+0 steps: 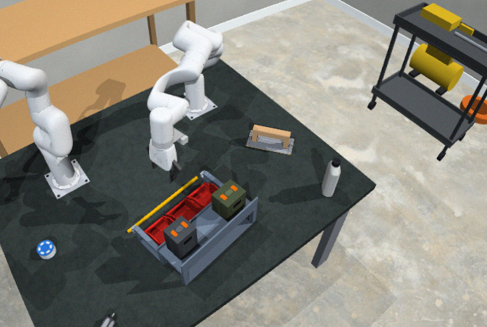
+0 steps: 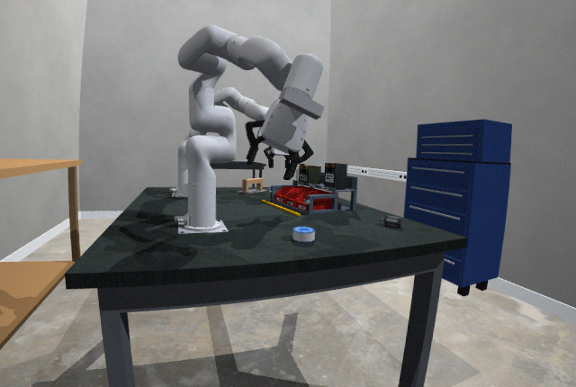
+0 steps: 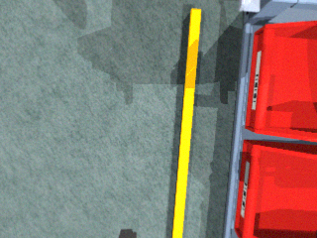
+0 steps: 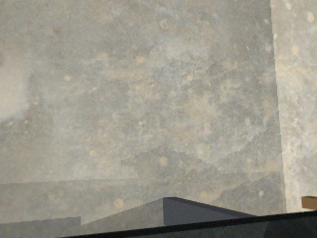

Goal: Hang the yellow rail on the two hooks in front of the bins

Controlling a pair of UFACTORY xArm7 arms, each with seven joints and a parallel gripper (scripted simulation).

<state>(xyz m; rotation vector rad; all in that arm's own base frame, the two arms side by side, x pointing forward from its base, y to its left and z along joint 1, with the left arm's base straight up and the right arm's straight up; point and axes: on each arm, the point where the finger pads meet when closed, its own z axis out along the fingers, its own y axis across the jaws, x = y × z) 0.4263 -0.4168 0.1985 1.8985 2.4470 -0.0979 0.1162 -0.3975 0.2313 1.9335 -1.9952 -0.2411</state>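
Observation:
The yellow rail lies 190 mm below my left hand, 30 mm to the right of it and 10 mm behind it. From my left hand the other things lie so: grey-blue shelf: 170 mm ahead, 130 mm below; blue-and-white roll: 510 mm to the right, 180 mm below, 120 mm behind.

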